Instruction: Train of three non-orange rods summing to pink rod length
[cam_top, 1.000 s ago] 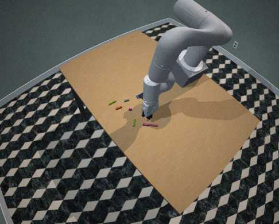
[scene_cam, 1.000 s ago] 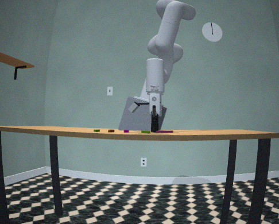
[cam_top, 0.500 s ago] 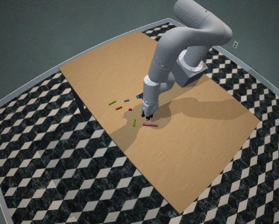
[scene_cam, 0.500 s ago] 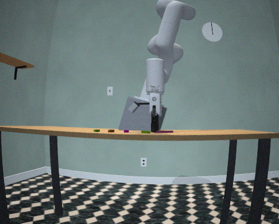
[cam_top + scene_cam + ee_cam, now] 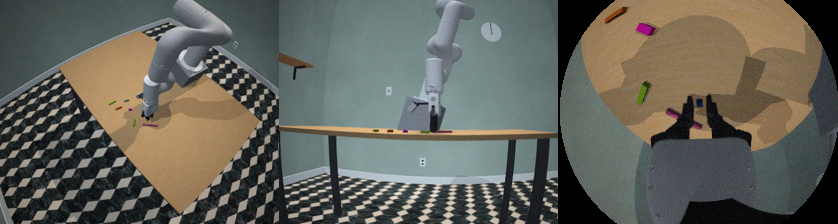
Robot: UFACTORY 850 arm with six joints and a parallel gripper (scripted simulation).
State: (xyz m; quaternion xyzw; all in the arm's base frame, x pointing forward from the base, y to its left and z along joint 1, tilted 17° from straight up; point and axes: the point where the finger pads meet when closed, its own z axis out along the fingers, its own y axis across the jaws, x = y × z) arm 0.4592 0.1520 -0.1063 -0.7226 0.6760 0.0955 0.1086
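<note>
The blue rod is 2 cm below my hand. Round my hand: magenta rod 6 cm ahead, 12 cm to the right, 2 cm below; then pink rod 3 cm ahead, 5 cm to the left, 2 cm below; then grey rod 4 cm ahead, 19 cm to the right, 2 cm below.
</note>
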